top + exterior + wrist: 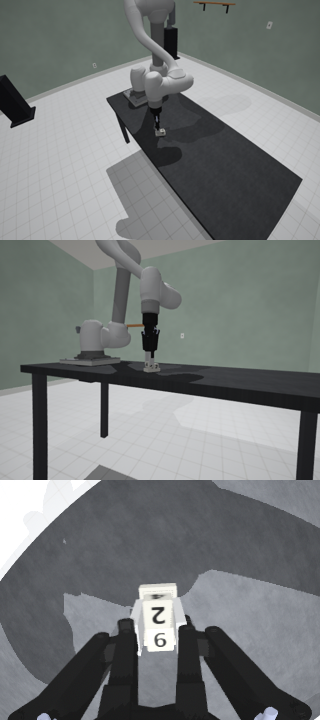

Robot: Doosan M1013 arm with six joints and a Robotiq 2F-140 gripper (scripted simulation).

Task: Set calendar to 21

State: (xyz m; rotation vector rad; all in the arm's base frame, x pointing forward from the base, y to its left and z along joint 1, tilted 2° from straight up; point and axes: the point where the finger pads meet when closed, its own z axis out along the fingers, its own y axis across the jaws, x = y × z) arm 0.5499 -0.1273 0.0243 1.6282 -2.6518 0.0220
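My gripper is now 2 cm short of the cube, 3 cm to the right of it and 4 cm above it. The rest, counted from my hand: white tray 1 cm ahead, 2 cm to the left, 6 cm below.
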